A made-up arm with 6 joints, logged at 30 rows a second.
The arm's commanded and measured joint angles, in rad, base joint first. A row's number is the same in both.
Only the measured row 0 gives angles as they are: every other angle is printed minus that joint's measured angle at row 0.
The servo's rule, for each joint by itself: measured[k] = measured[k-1] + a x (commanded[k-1-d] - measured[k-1]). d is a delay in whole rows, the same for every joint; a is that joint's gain. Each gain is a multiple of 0.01, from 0.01 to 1. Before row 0 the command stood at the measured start. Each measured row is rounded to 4 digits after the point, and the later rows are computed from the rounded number. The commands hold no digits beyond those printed.
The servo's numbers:
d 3
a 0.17 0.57 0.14 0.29 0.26 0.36
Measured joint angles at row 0:
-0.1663, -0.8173, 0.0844, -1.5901, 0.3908, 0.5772
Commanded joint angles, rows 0 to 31:
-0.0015, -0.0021, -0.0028, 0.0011, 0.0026, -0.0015
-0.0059, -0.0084, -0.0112, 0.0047, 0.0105, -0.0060
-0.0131, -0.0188, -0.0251, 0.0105, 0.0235, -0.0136
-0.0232, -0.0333, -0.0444, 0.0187, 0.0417, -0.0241
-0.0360, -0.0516, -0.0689, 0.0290, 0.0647, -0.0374
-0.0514, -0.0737, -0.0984, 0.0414, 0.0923, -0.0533
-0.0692, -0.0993, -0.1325, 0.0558, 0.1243, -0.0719
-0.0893, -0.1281, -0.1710, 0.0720, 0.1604, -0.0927
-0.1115, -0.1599, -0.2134, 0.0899, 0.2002, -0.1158
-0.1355, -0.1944, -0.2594, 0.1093, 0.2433, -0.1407
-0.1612, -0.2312, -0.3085, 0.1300, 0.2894, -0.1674
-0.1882, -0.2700, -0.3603, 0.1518, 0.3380, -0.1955
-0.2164, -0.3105, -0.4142, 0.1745, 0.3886, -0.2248
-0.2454, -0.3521, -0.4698, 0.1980, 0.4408, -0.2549
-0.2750, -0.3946, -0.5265, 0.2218, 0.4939, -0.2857
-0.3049, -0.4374, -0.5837, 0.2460, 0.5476, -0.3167
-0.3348, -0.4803, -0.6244, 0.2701, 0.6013, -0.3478
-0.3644, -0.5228, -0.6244, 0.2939, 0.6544, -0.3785
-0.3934, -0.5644, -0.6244, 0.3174, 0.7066, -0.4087
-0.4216, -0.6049, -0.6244, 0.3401, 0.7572, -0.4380
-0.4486, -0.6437, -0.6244, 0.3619, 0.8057, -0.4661
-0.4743, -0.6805, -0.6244, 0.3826, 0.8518, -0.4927
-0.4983, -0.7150, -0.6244, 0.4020, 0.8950, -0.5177
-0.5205, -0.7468, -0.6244, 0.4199, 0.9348, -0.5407
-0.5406, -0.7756, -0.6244, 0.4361, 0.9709, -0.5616
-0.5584, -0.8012, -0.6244, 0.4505, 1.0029, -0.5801
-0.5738, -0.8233, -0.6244, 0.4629, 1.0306, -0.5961
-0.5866, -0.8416, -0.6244, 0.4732, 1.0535, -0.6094
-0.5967, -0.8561, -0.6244, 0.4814, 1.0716, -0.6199
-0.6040, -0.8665, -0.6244, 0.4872, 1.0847, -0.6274
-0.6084, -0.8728, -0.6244, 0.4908, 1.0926, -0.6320
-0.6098, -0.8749, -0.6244, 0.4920, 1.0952, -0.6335
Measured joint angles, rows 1 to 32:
0.0000, 0.0000, 0.0000, 0.0000, 0.0000, 0.0000
0.0000, 0.0000, 0.0000, 0.0000, 0.0000, 0.0000
0.0000, 0.0000, 0.0000, 0.0000, 0.0000, 0.0000
-0.0003, -0.0012, -0.0004, 0.0003, 0.0007, -0.0005
-0.0013, -0.0053, -0.0019, 0.0016, 0.0032, -0.0025
-0.0033, -0.0130, -0.0051, 0.0042, 0.0085, -0.0065
-0.0067, -0.0246, -0.0106, 0.0084, 0.0171, -0.0128
-0.0117, -0.0400, -0.0188, 0.0144, 0.0295, -0.0217
-0.0184, -0.0592, -0.0299, 0.0222, 0.0458, -0.0331
-0.0270, -0.0821, -0.0443, 0.0319, 0.0662, -0.0471
-0.0376, -0.1083, -0.0620, 0.0435, 0.0907, -0.0635
-0.0502, -0.1377, -0.0832, 0.0570, 0.1192, -0.0823
-0.0647, -0.1700, -0.1079, 0.0722, 0.1515, -0.1033
-0.0811, -0.2049, -0.1360, 0.0890, 0.1874, -0.1264
-0.0993, -0.2420, -0.1674, 0.1072, 0.2266, -0.1513
-0.1192, -0.2810, -0.2020, 0.1267, 0.2687, -0.1778
-0.1407, -0.3215, -0.2395, 0.1474, 0.3134, -0.2056
-0.1635, -0.3632, -0.2797, 0.1690, 0.3603, -0.2344
-0.1875, -0.4055, -0.3223, 0.1913, 0.4090, -0.2640
-0.2125, -0.4481, -0.3646, 0.2142, 0.4590, -0.2942
-0.2383, -0.4907, -0.4010, 0.2373, 0.5098, -0.3245
-0.2647, -0.5327, -0.4323, 0.2605, 0.5610, -0.3548
-0.2914, -0.5739, -0.4592, 0.2836, 0.6120, -0.3848
-0.3181, -0.6137, -0.4823, 0.3063, 0.6624, -0.4141
-0.3447, -0.6518, -0.5022, 0.3284, 0.7116, -0.4424
-0.3708, -0.6878, -0.5193, 0.3497, 0.7593, -0.4695
-0.3962, -0.7214, -0.5340, 0.3701, 0.8049, -0.4951
-0.4207, -0.7523, -0.5467, 0.3892, 0.8481, -0.5190
-0.4441, -0.7802, -0.5576, 0.4070, 0.8883, -0.5410
-0.4661, -0.8048, -0.5670, 0.4232, 0.9253, -0.5608
-0.4866, -0.8258, -0.5750, 0.4377, 0.9586, -0.5783
-0.5053, -0.8431, -0.5819, 0.4504, 0.9880, -0.5933

